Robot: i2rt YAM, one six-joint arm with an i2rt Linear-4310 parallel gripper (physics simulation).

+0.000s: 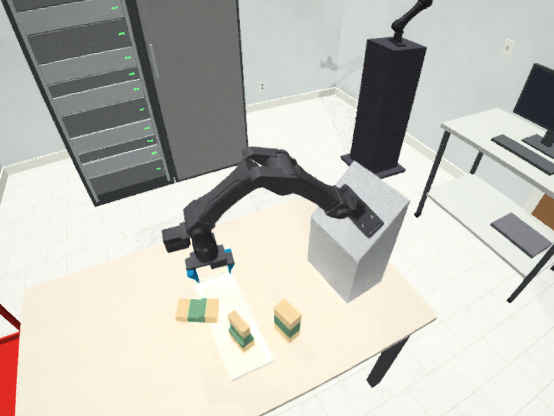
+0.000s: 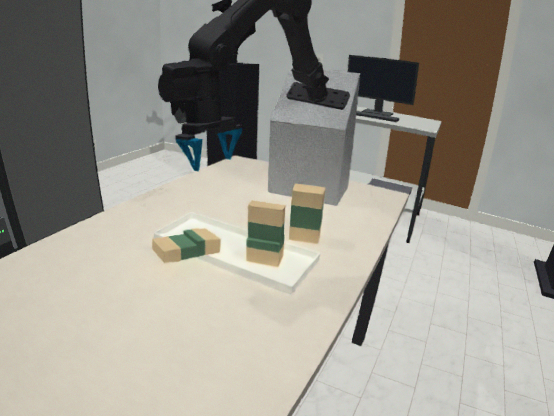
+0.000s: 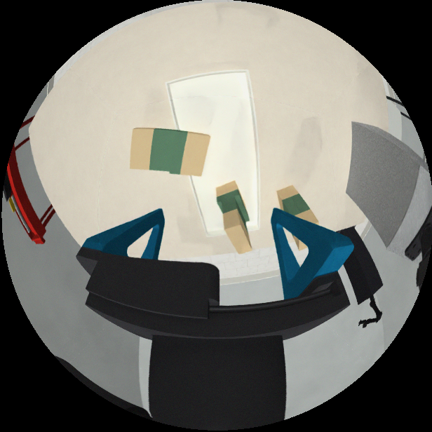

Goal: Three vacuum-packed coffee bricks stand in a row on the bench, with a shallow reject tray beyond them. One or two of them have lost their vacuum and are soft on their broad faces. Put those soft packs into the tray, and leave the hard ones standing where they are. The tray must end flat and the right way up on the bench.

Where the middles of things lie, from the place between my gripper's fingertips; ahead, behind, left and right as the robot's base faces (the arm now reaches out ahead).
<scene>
My hand is 21 cm above the white tray (image 2: pixel 297 263), 4 cm to the right of it and 1 cm past it.
</scene>
